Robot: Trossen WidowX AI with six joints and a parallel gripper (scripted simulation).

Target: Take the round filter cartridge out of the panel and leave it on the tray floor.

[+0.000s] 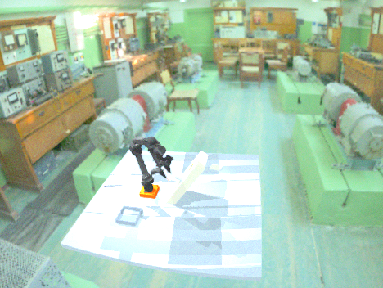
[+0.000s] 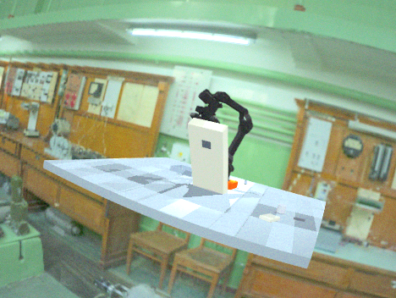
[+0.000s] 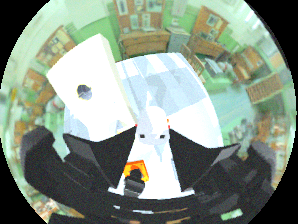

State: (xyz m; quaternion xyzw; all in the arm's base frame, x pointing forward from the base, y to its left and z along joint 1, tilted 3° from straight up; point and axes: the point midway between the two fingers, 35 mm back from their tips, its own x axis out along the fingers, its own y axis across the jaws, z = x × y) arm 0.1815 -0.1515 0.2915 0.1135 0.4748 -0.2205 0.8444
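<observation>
My gripper tip is now 300 mm past the shallow grey tray, 270 mm above it and 100 mm to the left of it. From my gripper tip the other things lie so: flat white block 500 mm to the left, 320 mm ahead, 280 mm below; then round filter cartridge right at my gripper tip; then dark strip 650 mm to the left, 280 mm below, 210 mm ahead.
</observation>
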